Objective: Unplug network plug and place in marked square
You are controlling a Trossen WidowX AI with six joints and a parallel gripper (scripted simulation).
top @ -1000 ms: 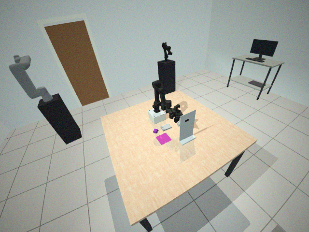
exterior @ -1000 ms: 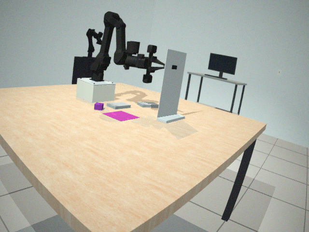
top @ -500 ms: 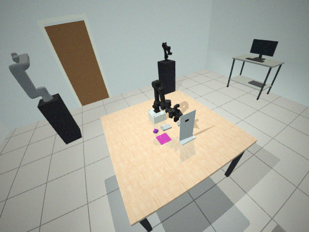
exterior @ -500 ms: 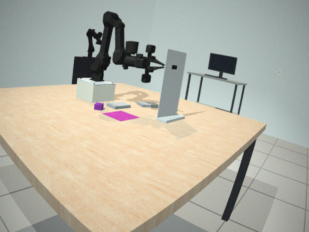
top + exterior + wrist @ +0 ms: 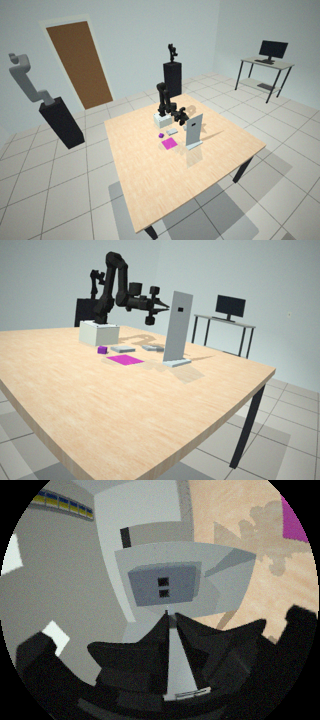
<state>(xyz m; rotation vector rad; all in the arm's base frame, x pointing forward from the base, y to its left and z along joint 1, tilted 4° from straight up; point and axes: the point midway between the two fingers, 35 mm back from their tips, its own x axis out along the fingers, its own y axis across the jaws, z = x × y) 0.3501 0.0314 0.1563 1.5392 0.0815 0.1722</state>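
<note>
My gripper tip is 24 cm above the magenta marked square, 18 cm to the left of it and 7 cm past it. Also, from my gripper tip: network plug right at my gripper tip; then upright panel 9 cm below, 7 cm ahead, 2 cm to the right.
</note>
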